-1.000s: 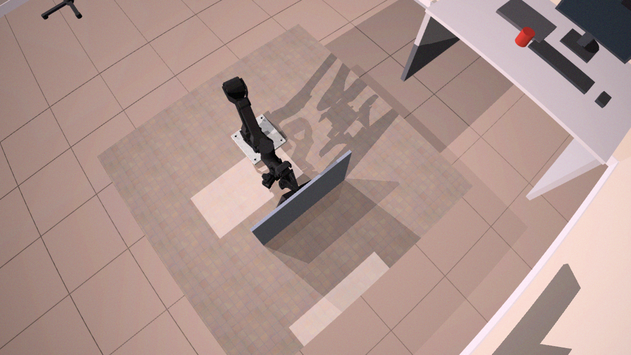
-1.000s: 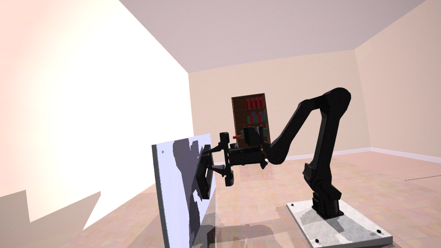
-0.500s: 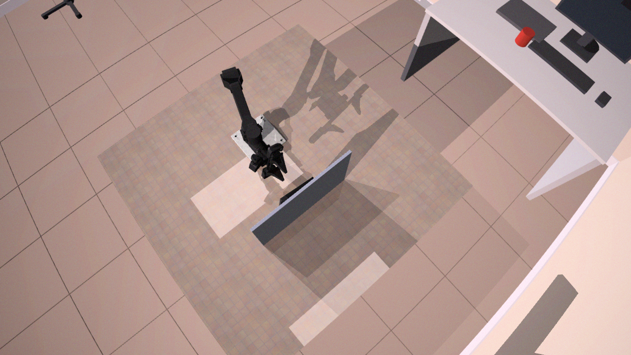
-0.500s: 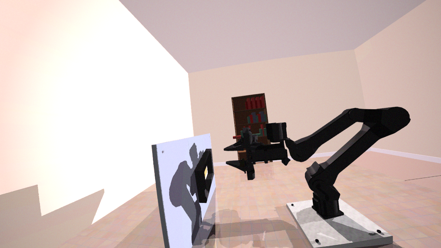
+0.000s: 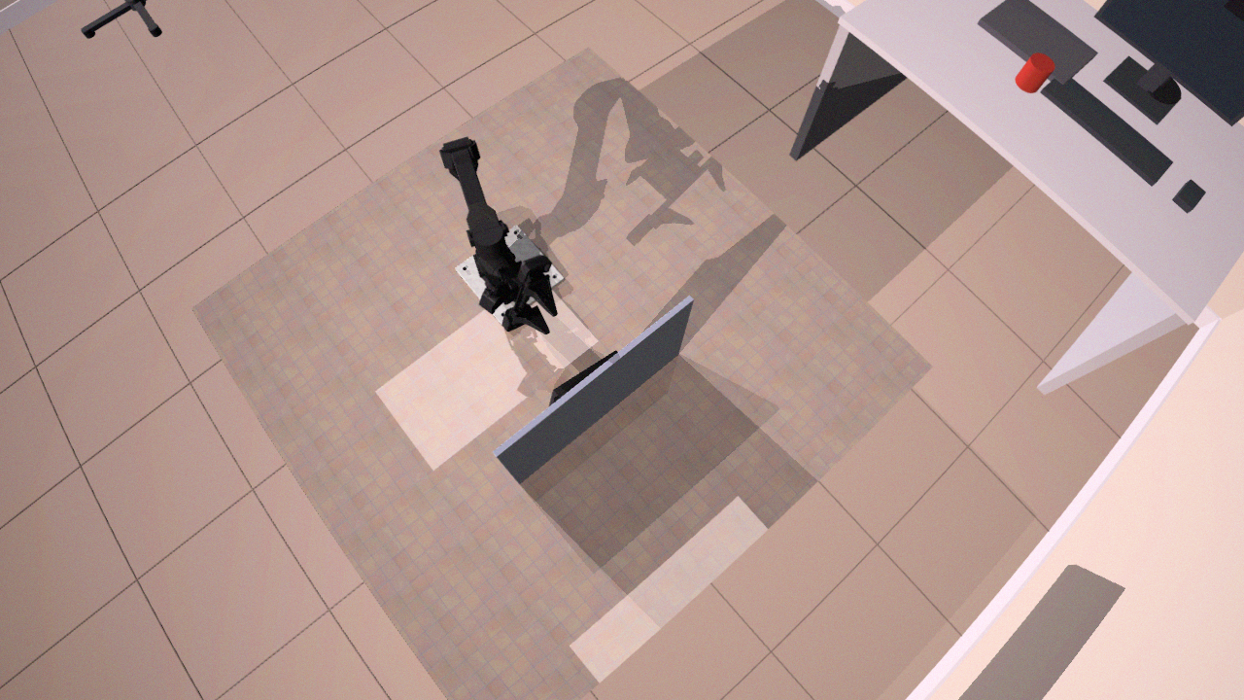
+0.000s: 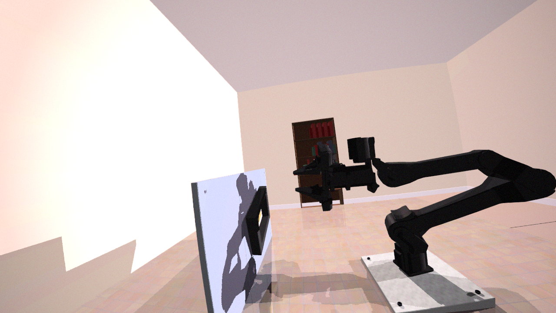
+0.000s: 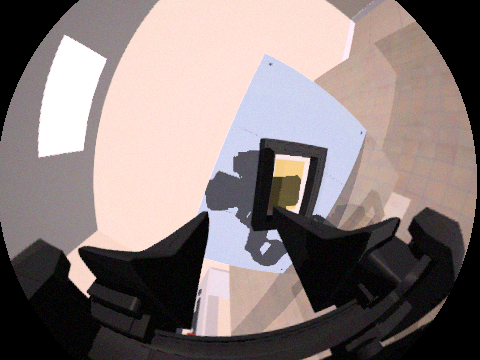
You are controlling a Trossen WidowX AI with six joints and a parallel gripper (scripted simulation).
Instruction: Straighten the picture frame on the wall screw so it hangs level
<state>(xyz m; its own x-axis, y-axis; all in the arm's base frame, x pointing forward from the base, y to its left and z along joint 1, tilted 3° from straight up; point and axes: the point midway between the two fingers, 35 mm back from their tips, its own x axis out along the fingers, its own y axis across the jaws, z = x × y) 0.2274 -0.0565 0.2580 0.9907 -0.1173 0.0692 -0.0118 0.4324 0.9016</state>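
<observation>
The picture frame is 12 cm ahead of my gripper tip, 10 cm below it and 3 cm to the right of it. Round my gripper tip: wall panel 13 cm ahead, 11 cm below, 2 cm to the right.
</observation>
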